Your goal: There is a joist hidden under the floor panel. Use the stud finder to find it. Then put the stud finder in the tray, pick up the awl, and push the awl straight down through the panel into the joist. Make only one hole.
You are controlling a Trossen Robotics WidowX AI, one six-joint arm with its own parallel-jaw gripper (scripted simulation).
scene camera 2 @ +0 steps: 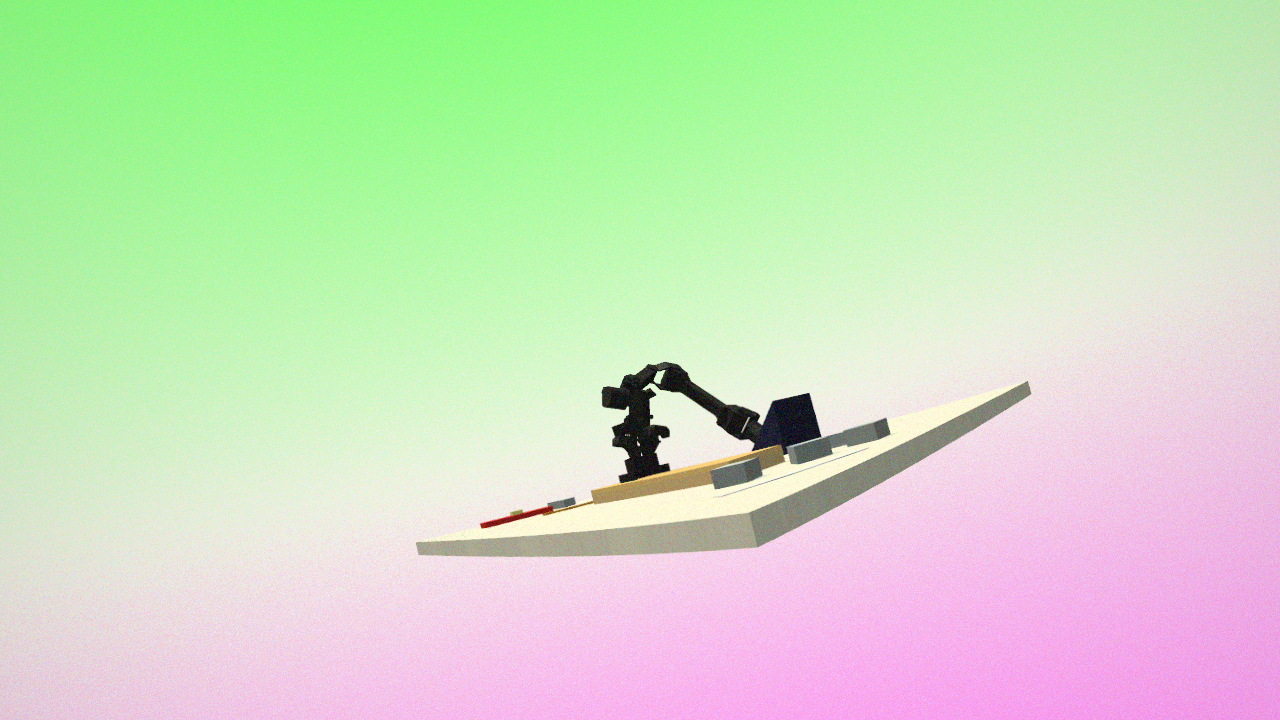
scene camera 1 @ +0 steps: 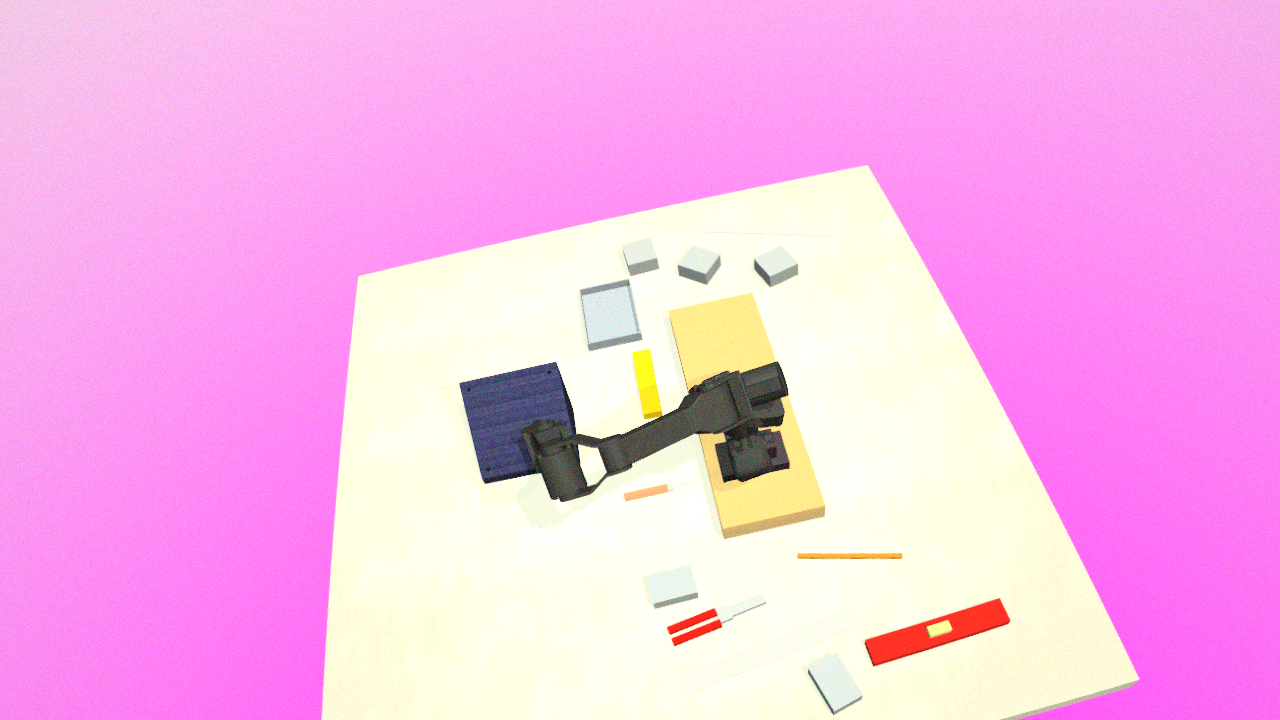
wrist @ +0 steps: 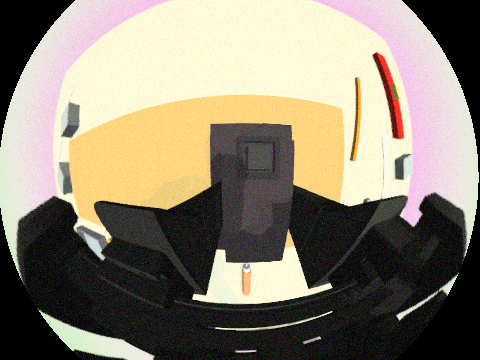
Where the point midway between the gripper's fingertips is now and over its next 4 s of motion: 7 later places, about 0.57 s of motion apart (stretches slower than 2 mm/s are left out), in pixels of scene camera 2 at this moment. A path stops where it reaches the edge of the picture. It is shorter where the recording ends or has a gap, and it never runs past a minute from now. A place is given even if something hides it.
My gripper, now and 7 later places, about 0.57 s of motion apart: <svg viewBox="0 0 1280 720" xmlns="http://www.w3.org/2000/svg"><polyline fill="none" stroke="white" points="640,468 652,466 665,463 678,460 692,456 707,453 722,448 731,446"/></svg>
